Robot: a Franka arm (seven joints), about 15 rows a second.
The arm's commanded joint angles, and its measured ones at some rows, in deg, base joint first. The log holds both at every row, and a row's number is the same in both.
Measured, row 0: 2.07, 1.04, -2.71, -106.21, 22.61, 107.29, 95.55
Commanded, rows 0 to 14: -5.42, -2.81, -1.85, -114.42, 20.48, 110.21, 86.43; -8.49, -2.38, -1.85, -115.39, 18.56, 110.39, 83.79; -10.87, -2.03, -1.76, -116.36, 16.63, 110.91, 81.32; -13.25, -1.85, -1.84, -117.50, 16.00, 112.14, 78.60; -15.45, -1.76, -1.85, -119.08, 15.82, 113.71, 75.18; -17.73, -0.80, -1.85, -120.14, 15.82, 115.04, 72.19; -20.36, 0.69, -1.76, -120.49, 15.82, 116.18, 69.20; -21.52, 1.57, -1.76, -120.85, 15.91, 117.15, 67.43; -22.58, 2.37, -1.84, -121.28, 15.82, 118.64, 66.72; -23.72, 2.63, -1.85, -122.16, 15.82, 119.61, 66.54; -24.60, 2.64, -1.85, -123.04, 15.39, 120.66, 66.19; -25.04, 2.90, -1.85, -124.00, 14.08, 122.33, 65.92; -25.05, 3.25, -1.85, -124.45, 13.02, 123.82, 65.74; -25.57, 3.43, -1.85, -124.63, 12.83, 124.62, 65.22; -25.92, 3.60, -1.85, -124.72, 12.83, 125.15, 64.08
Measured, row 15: -24.02, 3.96, -2.93, -123.06, 14.20, 122.25, 65.85
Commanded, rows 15 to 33: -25.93, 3.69, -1.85, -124.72, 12.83, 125.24, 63.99; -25.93, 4.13, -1.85, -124.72, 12.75, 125.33, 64.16; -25.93, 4.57, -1.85, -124.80, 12.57, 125.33, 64.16; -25.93, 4.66, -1.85, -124.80, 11.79, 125.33, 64.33; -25.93, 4.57, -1.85, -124.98, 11.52, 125.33, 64.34; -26.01, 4.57, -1.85, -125.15, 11.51, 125.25, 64.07; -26.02, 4.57, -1.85, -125.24, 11.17, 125.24, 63.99; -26.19, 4.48, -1.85, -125.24, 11.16, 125.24, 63.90; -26.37, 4.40, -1.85, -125.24, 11.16, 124.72, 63.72; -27.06, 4.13, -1.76, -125.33, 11.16, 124.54, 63.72; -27.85, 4.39, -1.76, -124.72, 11.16, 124.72, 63.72; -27.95, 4.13, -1.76, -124.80, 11.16, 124.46, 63.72; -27.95, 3.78, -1.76, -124.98, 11.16, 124.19, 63.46; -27.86, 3.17, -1.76, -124.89, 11.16, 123.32, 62.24; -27.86, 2.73, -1.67, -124.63, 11.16, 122.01, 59.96; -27.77, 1.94, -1.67, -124.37, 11.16, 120.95, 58.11; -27.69, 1.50, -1.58, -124.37, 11.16, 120.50, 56.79; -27.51, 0.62, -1.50, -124.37, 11.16, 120.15, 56.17; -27.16, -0.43, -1.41, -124.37, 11.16, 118.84, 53.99
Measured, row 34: -26.78, 2.75, -2.41, -123.85, 12.06, 121.52, 56.99
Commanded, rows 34 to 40: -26.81, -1.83, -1.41, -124.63, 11.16, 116.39, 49.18; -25.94, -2.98, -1.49, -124.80, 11.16, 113.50, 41.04; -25.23, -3.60, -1.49, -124.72, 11.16, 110.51, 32.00; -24.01, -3.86, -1.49, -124.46, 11.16, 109.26, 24.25; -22.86, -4.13, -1.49, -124.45, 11.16, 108.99, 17.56; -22.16, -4.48, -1.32, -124.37, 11.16, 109.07, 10.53; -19.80, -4.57, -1.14, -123.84, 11.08, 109.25, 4.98
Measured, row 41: -22.98, -3.44, -1.27, -123.78, 11.91, 109.90, 15.99
